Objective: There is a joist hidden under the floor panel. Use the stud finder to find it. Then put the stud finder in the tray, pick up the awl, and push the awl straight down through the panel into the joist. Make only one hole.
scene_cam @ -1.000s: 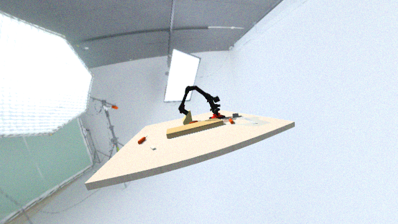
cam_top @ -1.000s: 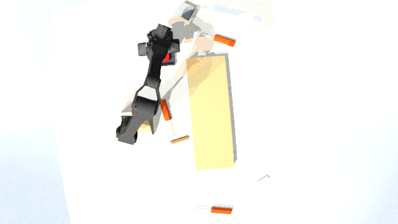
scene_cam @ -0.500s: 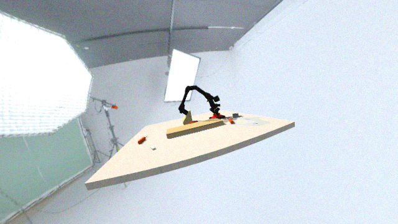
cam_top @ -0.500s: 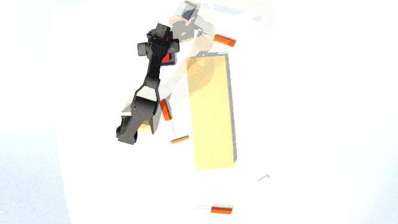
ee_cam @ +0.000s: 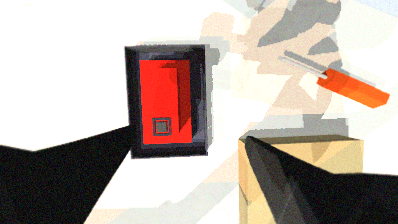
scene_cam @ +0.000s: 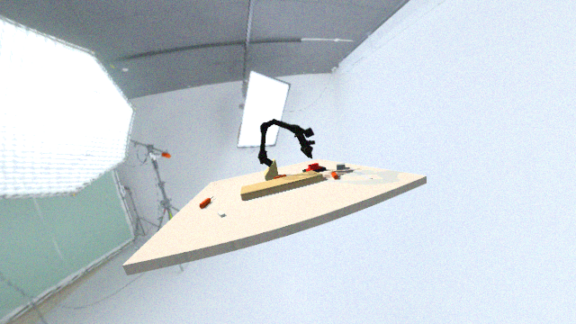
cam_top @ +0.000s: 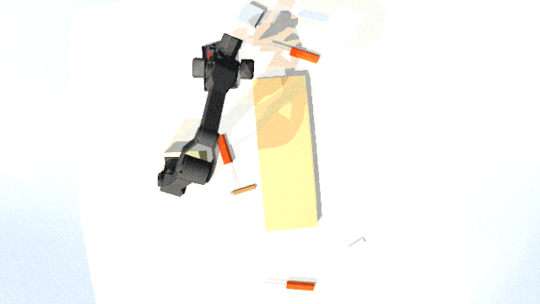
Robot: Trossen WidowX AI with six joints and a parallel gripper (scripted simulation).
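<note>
Right now the awl is 42 cm to the right of my gripper tip, 11 cm below it and 3 cm ahead of it. Also, from my gripper tip: red stud finder (7 cm below, 4 cm behind, 1 cm to the left); dark grey tray (11 cm below, 4 cm behind, 2 cm to the left); pale grey block (22 cm to the left, 10 cm below, 7 cm ahead).
</note>
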